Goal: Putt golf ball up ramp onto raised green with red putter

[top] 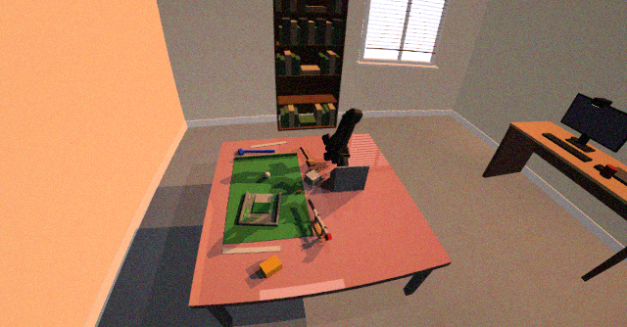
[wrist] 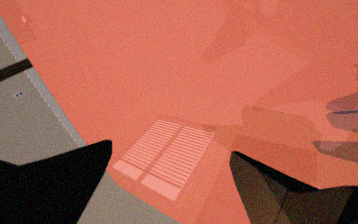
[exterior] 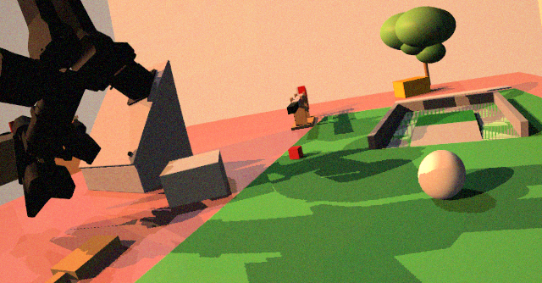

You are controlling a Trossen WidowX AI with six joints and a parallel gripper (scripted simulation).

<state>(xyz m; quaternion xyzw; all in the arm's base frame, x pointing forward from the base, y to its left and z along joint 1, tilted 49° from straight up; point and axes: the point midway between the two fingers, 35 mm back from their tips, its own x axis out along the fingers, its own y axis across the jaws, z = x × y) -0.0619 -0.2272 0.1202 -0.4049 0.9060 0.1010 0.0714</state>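
Now: gripper tip 350 mm short of the small red cube, 260 mm to the right of it and 40 mm above it. Also, from my gripper tip: beige box: 240 mm ahead, 150 mm to the left, 30 mm below; then white golf ball: 540 mm ahead, 80 mm to the left, 30 mm below; then red putter: 270 mm ahead, 530 mm to the left, 10 mm above.
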